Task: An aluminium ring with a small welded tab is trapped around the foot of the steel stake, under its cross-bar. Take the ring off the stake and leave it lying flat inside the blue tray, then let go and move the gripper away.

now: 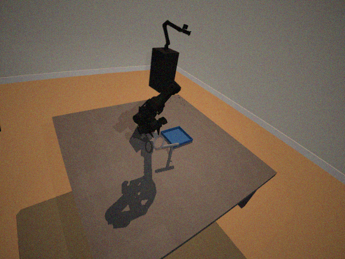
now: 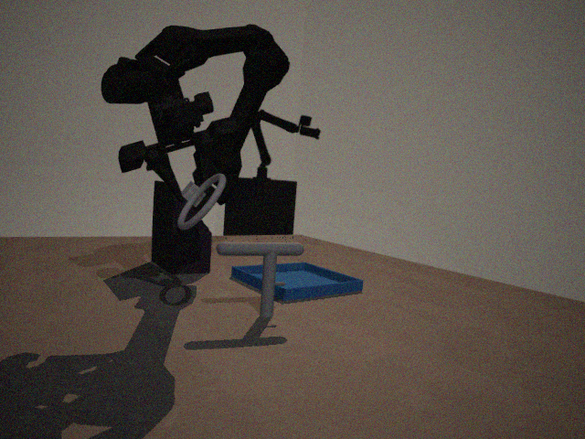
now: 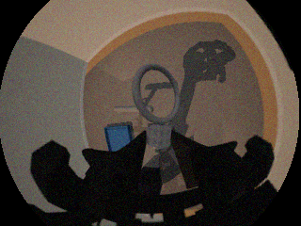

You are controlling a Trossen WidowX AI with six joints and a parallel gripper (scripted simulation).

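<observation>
My gripper tip is 5 cm short of the aluminium ring and 2 cm to the left of it. Also, from my gripper tip: blue tray: 28 cm to the left, 16 cm below, 6 cm behind.
</observation>
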